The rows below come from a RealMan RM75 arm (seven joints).
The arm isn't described. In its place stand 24 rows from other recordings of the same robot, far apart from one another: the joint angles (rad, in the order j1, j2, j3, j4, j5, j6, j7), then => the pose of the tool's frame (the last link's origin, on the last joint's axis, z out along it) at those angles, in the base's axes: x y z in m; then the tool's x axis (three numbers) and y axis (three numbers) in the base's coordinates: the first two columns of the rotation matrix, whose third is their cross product.
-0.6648, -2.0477, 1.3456, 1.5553, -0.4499, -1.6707, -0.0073 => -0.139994 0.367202 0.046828 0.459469 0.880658 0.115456 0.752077 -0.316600 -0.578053
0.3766, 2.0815, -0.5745, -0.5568, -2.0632, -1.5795, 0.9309 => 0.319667 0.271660 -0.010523 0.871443 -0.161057 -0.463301 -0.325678 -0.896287 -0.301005
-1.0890, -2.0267, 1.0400, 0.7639, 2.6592, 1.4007, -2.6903 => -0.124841 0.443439 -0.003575 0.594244 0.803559 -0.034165 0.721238 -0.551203 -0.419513
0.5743, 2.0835, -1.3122, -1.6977, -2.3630, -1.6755, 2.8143 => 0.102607 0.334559 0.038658 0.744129 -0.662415 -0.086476 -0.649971 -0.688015 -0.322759
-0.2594, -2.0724, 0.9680, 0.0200, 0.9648, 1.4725, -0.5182 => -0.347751 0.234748 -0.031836 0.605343 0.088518 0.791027 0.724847 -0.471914 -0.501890
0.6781, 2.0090, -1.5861, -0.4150, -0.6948, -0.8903, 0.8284 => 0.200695 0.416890 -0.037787 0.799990 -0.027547 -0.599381 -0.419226 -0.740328 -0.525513
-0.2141, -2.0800, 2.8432, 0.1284, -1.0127, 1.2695, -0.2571 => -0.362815 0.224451 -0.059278 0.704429 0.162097 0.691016 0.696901 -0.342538 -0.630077
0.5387, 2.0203, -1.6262, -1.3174, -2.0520, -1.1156, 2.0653 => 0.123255 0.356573 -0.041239 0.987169 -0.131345 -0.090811 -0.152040 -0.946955 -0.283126
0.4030, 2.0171, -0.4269, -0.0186, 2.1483, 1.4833, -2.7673 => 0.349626 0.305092 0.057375 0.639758 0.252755 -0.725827 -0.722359 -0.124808 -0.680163
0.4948, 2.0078, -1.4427, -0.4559, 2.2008, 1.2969, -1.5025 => 0.228050 0.345475 -0.026715 0.287504 -0.594691 -0.750789 -0.741645 -0.634250 0.218380
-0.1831, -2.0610, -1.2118, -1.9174, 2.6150, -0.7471, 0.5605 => -0.071443 0.305696 -0.008550 0.969625 0.023060 0.243507 0.185515 -0.718159 -0.670695
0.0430, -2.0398, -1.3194, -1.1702, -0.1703, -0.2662, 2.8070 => -0.297906 0.314386 0.009844 0.570527 0.240254 0.785351 0.818068 -0.081765 -0.569280
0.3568, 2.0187, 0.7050, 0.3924, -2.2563, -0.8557, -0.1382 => 0.334917 0.317743 -0.055199 0.855134 -0.152075 -0.495600 -0.518186 -0.278718 -0.808579
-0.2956, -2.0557, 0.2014, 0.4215, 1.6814, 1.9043, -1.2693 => -0.317015 0.246114 0.070985 0.264199 0.087674 0.960475 0.707700 -0.694205 -0.131299
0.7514, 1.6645, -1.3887, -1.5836, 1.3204, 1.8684, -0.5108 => 0.073202 0.327811 0.113286 0.922730 -0.344704 0.172477 -0.335646 -0.938574 -0.080125
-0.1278, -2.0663, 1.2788, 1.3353, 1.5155, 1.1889, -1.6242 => -0.209170 0.314820 0.045900 0.794457 0.147010 0.589260 0.443444 -0.803368 -0.397438
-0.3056, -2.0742, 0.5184, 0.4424, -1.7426, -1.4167, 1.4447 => -0.342180 0.298696 0.052319 -0.071619 0.335847 0.939190 0.927774 -0.323278 0.186350
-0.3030, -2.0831, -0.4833, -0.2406, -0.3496, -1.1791, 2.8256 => -0.298073 0.225347 -0.120519 0.785901 0.149419 0.600028 0.475647 -0.766130 -0.432209
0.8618, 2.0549, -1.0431, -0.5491, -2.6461, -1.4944, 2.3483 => 0.246353 0.350075 -0.045879 0.508975 -0.793143 0.334469 -0.785306 -0.586970 -0.196879
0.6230, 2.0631, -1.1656, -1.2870, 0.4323, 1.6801, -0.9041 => 0.218715 0.356131 0.038394 0.749298 -0.574448 0.329487 -0.441989 -0.804314 -0.397146
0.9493, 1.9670, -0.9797, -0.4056, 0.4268, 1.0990, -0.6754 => 0.263477 0.420705 -0.013707 0.494997 -0.866414 0.065613 -0.729918 -0.455603 -0.509554
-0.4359, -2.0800, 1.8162, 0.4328, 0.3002, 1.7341, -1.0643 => -0.173780 0.285280 -0.017440 0.106971 0.143481 0.983855 0.346522 -0.932870 0.098370
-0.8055, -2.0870, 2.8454, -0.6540, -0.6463, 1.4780, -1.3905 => -0.276248 0.387829 0.051658 0.578215 0.348297 0.737805 0.747521 -0.588509 -0.308010
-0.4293, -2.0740, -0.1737, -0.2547, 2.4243, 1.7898, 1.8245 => -0.215212 0.226650 -0.066797 0.076665 -0.650123 -0.755951 -0.503481 0.629174 -0.592155
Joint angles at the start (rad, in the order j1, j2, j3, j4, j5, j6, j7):
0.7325 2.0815 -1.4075 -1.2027 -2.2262 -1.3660 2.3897
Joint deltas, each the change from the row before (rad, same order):
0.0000 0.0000 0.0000 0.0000 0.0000 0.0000 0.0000
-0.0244 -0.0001 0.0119 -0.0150 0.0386 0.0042 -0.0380
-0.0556 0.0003 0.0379 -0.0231 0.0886 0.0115 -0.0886
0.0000 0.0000 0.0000 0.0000 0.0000 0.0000 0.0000
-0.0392 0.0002 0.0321 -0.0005 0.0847 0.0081 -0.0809
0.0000 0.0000 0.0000 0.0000 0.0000 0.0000 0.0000
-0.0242 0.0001 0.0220 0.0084 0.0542 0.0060 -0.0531
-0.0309 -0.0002 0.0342 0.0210 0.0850 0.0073 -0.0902
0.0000 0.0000 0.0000 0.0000 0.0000 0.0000 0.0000
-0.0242 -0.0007 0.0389 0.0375 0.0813 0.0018 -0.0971
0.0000 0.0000 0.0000 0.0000 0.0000 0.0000 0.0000
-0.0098 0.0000 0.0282 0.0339 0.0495 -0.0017 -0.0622
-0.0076 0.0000 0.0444 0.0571 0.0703 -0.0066 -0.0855
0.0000 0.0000 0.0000 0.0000 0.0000 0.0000 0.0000
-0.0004 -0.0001 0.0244 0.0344 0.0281 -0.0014 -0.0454
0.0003 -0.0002 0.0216 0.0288 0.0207 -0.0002 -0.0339
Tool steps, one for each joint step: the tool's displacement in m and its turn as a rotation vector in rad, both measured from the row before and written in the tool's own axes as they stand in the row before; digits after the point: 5 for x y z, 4 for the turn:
0.00000 0.00000 0.00000 0.0000 0.0000 0.0000
0.00147 0.00068 -0.00382 -0.0141 -0.0411 -0.0106
0.00458 -0.00122 -0.01033 -0.0201 -0.1000 -0.0126
0.00000 0.00000 0.00000 0.0000 0.0000 0.0000
0.00325 -0.00112 -0.00815 -0.0184 -0.0865 -0.0084
0.00000 0.00000 0.00000 0.0000 0.0000 0.0000
0.00305 -0.00177 -0.00548 -0.0064 -0.0552 -0.0003
0.00362 -0.00317 -0.00853 -0.0054 -0.0859 -0.0089
0.00000 0.00000 0.00000 0.0000 0.0000 0.0000
0.00482 -0.00470 -0.00900 0.0018 -0.0818 -0.0083
0.00000 0.00000 0.00000 0.0000 0.0000 0.0000
0.00322 -0.00368 -0.00554 0.0040 -0.0511 -0.0019
0.00397 -0.00574 -0.00790 0.0090 -0.0755 0.0025
0.00000 0.00000 0.00000 0.0000 0.0000 0.0000
0.00268 -0.00389 -0.00382 0.0107 -0.0330 -0.0007
0.00223 -0.00362 -0.00339 0.0124 -0.0262 0.0022

